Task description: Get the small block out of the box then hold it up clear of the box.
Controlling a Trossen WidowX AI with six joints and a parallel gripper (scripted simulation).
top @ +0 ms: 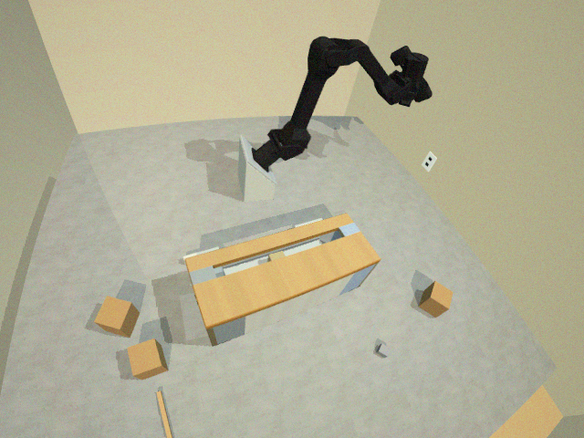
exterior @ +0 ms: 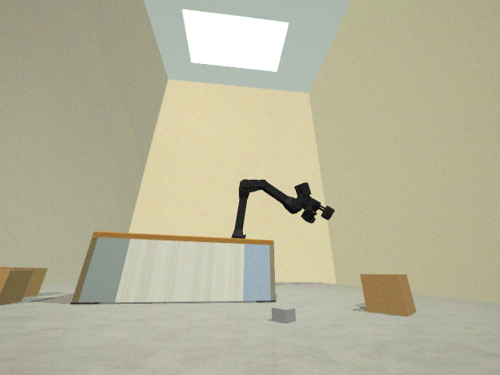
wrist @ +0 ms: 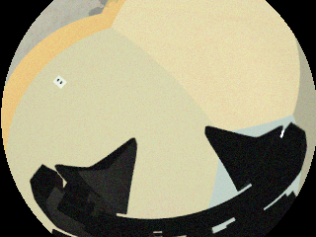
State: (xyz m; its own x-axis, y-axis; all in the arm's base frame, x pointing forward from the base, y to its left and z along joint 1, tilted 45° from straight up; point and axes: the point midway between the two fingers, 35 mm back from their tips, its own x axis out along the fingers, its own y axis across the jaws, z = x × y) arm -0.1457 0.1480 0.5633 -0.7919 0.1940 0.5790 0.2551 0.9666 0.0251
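My gripper tip is now 51 cm short of the box, 51 cm to the left of it and 33 cm above it. The rest, counted from my gripper tip: grey block 74 cm ahead, 30 cm to the right, 39 cm below; then thin wooden stick 84 cm ahead, 76 cm to the right, 39 cm below.
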